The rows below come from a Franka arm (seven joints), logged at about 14 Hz.
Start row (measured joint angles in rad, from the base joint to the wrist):
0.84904, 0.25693, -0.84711, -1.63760, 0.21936, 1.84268, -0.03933
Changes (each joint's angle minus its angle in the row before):
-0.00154, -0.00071, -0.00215, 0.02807, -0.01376, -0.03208, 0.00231
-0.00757, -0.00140, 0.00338, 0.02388, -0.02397, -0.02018, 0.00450
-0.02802, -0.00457, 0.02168, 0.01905, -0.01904, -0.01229, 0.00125
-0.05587, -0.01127, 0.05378, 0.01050, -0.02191, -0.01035, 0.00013
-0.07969, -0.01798, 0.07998, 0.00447, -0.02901, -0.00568, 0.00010
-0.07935, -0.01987, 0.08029, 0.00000, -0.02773, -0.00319, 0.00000
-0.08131, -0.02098, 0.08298, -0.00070, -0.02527, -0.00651, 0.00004
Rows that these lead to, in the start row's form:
0.84750, 0.25622, -0.84926, -1.60953, 0.20560, 1.81060, -0.03702
0.83993, 0.25482, -0.84588, -1.58565, 0.18163, 1.79042, -0.03252
0.81191, 0.25025, -0.82420, -1.56660, 0.16259, 1.77813, -0.03127
0.75604, 0.23898, -0.77042, -1.55610, 0.14068, 1.76778, -0.03114
0.67635, 0.22100, -0.69044, -1.55163, 0.11167, 1.76210, -0.03104
0.59700, 0.20113, -0.61015, -1.55163, 0.08394, 1.75891, -0.03104
0.51569, 0.18015, -0.52717, -1.55233, 0.05867, 1.75240, -0.03100

